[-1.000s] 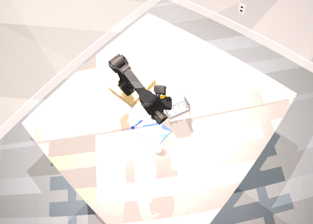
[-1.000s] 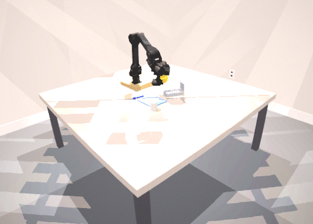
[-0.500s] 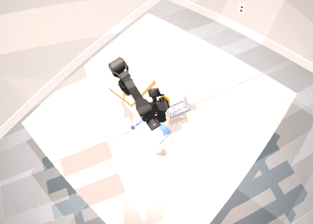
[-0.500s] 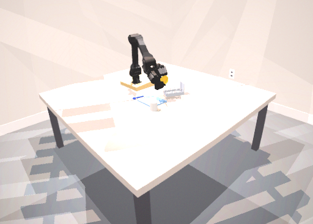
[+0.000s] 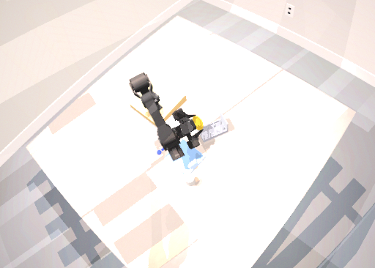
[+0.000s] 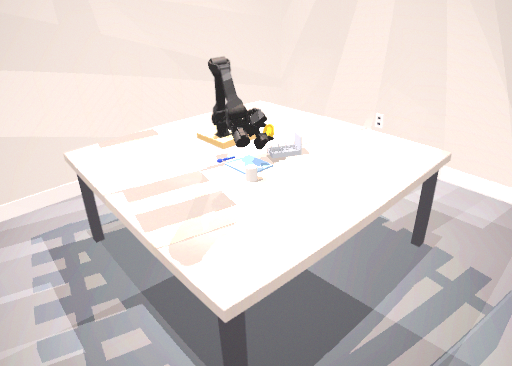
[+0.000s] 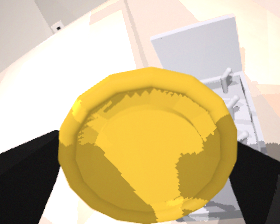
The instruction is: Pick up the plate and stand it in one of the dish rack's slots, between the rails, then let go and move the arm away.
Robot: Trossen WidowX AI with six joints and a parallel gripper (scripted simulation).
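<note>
Now: gripper tip 70 mm above the grey dish rack, 40 mm to the right of it and 40 mm short of it. From my gripper tip the other things lie so: light blue mat 150 mm to the right, 90 mm below, 50 mm ahead; then blue pen-like stick 200 mm to the right, 90 mm below, 60 mm behind; then small yellow plate 10 mm to the right.
</note>
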